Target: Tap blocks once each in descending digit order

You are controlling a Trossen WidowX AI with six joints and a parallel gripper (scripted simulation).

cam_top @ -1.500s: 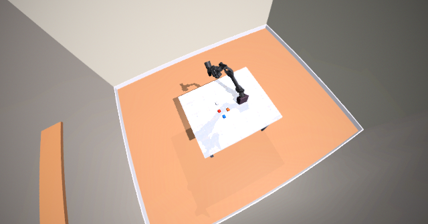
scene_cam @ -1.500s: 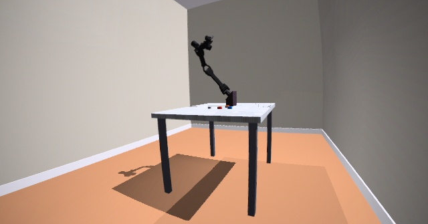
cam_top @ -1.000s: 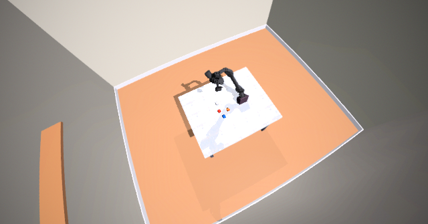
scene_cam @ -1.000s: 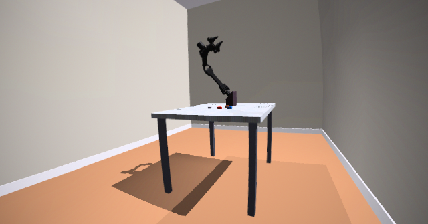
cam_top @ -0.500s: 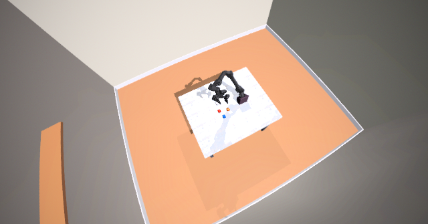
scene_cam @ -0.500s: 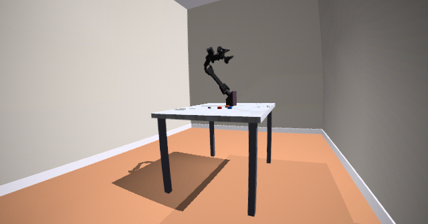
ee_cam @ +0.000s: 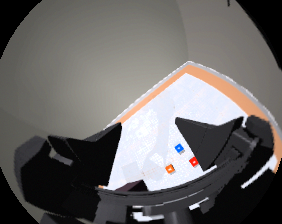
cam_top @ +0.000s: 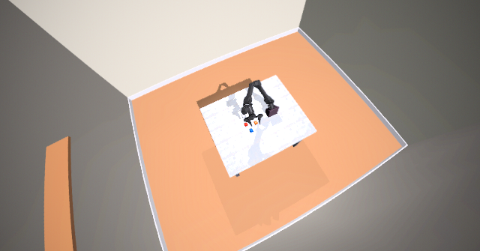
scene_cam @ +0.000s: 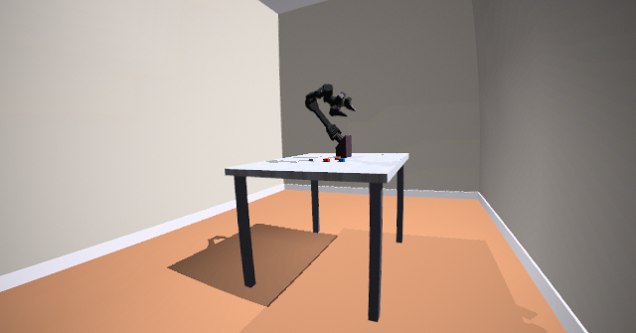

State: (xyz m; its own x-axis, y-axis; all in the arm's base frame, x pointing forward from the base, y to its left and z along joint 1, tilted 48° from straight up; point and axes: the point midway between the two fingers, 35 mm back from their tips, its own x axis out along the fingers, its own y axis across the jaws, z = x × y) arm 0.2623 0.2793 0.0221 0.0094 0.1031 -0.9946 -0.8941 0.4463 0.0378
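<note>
The red block lies 28 cm below my gripper tip, 15 cm to the right of it and 5 cm ahead of it. From my gripper tip the other things lie so: orange block (28 cm below, 13 cm to the right, 6 cm behind); white block (28 cm below, 27 cm to the right, 4 cm ahead); blue block (28 cm below, 6 cm to the right, 2 cm ahead).
</note>
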